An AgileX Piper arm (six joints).
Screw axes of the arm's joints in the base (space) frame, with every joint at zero. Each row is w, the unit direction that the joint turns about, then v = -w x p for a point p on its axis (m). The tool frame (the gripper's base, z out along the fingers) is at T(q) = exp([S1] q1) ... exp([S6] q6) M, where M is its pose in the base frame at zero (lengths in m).
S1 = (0, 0, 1, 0, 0, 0)
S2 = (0, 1, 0, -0.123, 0, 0)
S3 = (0, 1, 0, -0.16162, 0, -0.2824)
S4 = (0.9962, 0, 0.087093, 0, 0.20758, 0)
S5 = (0, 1, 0, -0.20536, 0, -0.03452)
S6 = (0.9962, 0, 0.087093, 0, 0.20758, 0)
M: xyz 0.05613 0 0.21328 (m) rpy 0 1.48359 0 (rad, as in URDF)
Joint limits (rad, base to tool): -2.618..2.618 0..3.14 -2.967..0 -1.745..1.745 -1.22..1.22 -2.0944..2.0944
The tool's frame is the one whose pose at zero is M.
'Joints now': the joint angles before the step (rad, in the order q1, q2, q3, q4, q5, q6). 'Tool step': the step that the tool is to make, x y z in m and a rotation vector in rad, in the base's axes. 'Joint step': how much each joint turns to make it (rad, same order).
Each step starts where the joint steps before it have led.
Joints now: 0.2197, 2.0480, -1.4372, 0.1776, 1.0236, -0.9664
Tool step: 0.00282, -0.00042, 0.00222, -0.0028, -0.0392, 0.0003
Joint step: 0.0000, -0.0056, 0.0000, -0.0098, -0.0325, -0.0003
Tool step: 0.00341, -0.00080, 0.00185, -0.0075, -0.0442, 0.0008
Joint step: 0.0000, -0.0044, 0.0000, -0.0163, -0.0378, 0.0020
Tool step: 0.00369, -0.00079, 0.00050, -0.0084, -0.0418, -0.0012
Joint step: 0.0000, -0.0006, 0.0000, -0.0174, -0.0393, 0.0049
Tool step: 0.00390, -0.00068, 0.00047, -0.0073, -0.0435, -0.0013
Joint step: 0.0000, 0.0000, 0.0000, -0.0171, -0.0417, 0.0052
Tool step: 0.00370, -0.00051, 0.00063, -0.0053, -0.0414, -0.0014
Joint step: 0.0000, 0.0000, 0.0000, -0.0150, -0.0399, 0.0051
